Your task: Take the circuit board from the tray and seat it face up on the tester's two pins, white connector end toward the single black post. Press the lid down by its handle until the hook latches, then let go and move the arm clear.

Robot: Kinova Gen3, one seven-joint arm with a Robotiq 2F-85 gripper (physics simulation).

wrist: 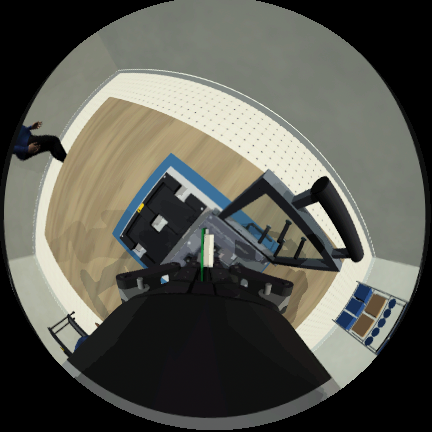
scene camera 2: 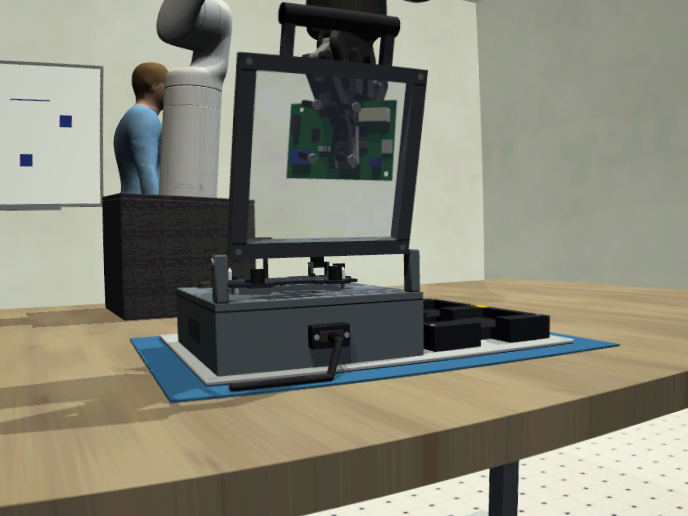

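Seen in the pictures: gripper, fingertip midpoint: (wrist: pixel 205 259) (scene camera 2: pixel 350 169); arm's base, origin of the base link: (scene camera 2: pixel 187 198).
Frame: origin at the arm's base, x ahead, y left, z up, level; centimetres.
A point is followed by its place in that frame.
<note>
My gripper (scene camera 2: pixel 347 162) {z -0.5, x 47.3, y 12.4 cm} (wrist: pixel 205 259) {z -0.5, x 47.3, y 12.4 cm} is shut on the circuit board (scene camera 2: pixel 327 131) (wrist: pixel 202 257) and holds it on edge, well above the tester (scene camera 2: pixel 266 338) {z -14.2, x 55.3, y 3.0 cm} (wrist: pixel 232 231) {z -7.4, x 52.9, y 11.4 cm}. The board's component face shows through the lid window in the scene view. Its white connector (scene camera 2: pixel 374 114) {z 4.1, x 49.8, y 13.9 cm} (wrist: pixel 209 250) {z 4.8, x 49.5, y 14.0 cm} is at the upper right there. The lid (scene camera 2: pixel 240 155) {z -0.7, x 57.4, y 1.1 cm} (wrist: pixel 300 215) {z 6.6, x 56.9, y 11.1 cm} stands open and upright, its black handle (scene camera 2: pixel 338 19) {z 9.1, x 59.4, y 8.0 cm} (wrist: pixel 340 217) {z 10.0, x 57.8, y 10.2 cm} at the top. White-tipped pins (scene camera 2: pixel 230 273) {z -9.9, x 41.7, y 1.9 cm} and black posts (scene camera 2: pixel 257 276) {z -9.8, x 49.2, y 3.4 cm} show on the tester top; which post is the single one is unclear.
The black tray (scene camera 2: pixel 522 327) {z -15.4, x 51.3, y 27.8 cm} (wrist: pixel 170 202) {z -15.6, x 46.6, y 24.7 cm} lies beside the tester on a white board over a blue mat (scene camera 2: pixel 161 377) {z -17.2, x 52.8, y -5.0 cm} (wrist: pixel 171 160) {z -17.2, x 53.8, y 33.9 cm}. A black cable (scene camera 2: pixel 283 382) {z -16.8, x 58.9, y 3.5 cm} runs from the tester's side. Rods stick out from the lid's inner side. A person (scene camera 2: pixel 136 138) stands behind.
</note>
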